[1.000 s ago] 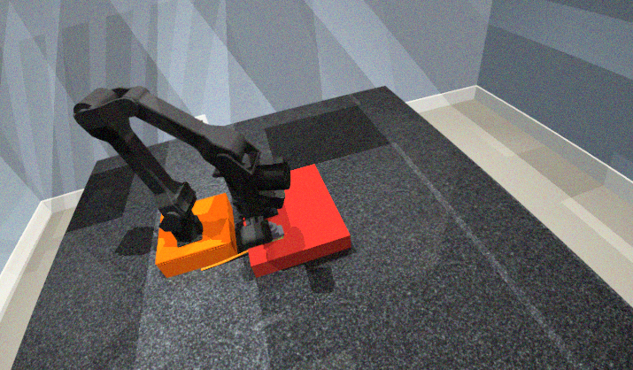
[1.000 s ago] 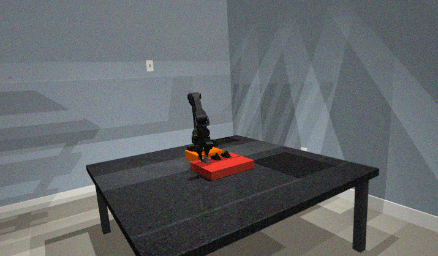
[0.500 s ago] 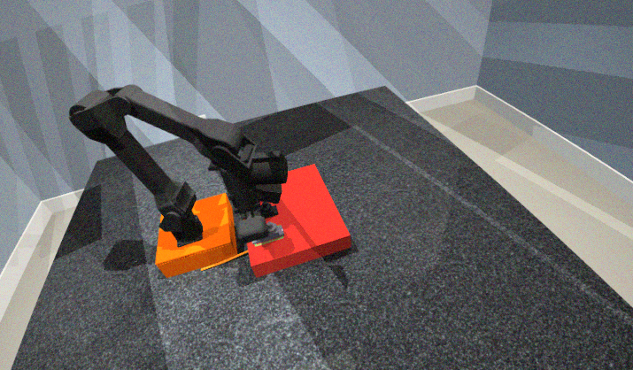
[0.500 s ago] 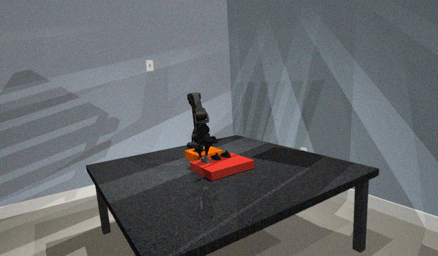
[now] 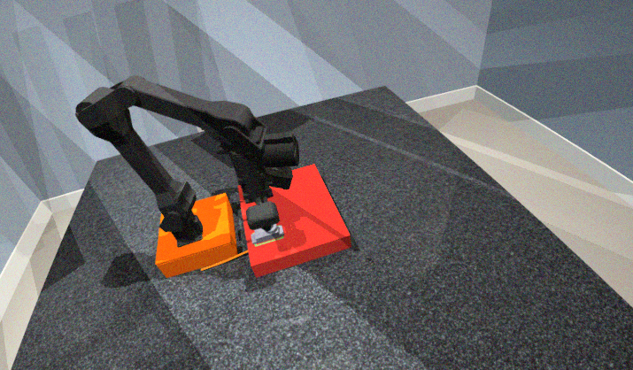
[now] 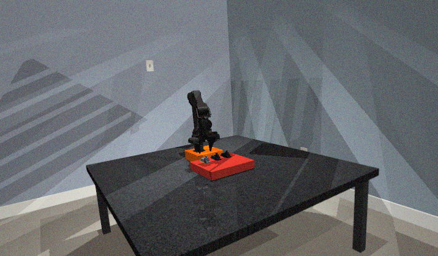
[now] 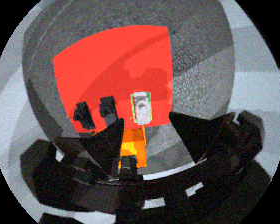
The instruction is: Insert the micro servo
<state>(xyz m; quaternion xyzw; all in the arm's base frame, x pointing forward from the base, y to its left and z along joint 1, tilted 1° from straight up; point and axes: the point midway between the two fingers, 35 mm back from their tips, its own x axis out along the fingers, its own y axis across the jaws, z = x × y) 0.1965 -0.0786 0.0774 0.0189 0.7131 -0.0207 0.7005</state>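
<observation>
My gripper tip is 10 cm short of the red robot deck, 7 cm to the right of it and 8 cm above it.
</observation>
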